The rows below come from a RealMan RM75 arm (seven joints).
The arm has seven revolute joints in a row. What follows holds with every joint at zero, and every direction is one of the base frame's.
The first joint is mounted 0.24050 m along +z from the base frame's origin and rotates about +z.
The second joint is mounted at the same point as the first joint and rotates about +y.
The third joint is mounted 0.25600 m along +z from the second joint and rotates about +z.
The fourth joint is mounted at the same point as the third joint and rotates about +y.
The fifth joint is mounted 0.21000 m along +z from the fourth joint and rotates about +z.
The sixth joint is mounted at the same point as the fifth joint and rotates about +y.
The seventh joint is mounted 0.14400 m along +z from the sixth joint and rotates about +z.
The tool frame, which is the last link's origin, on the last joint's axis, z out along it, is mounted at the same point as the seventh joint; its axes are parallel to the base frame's.
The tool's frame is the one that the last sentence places.
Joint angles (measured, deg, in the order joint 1, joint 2, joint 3, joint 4, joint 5, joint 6, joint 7), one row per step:
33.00 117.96 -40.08 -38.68 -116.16 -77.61 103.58
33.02 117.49 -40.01 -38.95 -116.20 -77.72 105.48
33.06 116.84 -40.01 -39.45 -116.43 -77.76 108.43
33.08 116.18 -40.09 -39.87 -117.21 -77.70 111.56
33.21 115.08 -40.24 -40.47 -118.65 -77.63 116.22
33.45 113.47 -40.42 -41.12 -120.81 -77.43 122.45
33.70 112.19 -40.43 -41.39 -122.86 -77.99 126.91
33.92 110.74 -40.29 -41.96 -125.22 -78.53 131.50
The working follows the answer.
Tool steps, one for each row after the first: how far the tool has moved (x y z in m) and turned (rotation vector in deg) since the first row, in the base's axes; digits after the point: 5 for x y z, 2 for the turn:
0.00100 0.00146 0.00450 -0.09 0.44 -1.40
0.00242 0.00369 0.01082 -0.28 0.92 -3.55
0.00517 0.00518 0.01620 -0.76 0.98 -5.99
0.00940 0.00766 0.02478 -1.48 0.73 -9.59
0.01573 0.01115 0.03708 -2.16 0.16 -14.61
0.02051 0.01201 0.04573 -3.22 -0.42 -18.21
0.02609 0.01329 0.05728 -3.75 -1.38 -22.03

Tool pose at each row, in the base's axes (x y z in m, rotation vector in deg; rounded; the steps above come from the unrounded poses):
0.26800 0.36763 0.01137 -141.78 64.93 36.49
0.26900 0.36909 0.01588 -140.82 66.78 36.63
0.27042 0.37132 0.02219 -139.35 69.54 36.56
0.27317 0.37281 0.02758 -137.89 72.63 35.70
0.27739 0.37529 0.03615 -135.65 77.01 34.00
0.28373 0.37878 0.04845 -132.09 82.68 31.43
0.28851 0.37965 0.05711 -129.84 86.94 29.08
0.29409 0.38092 0.06865 -126.91 90.83 26.40

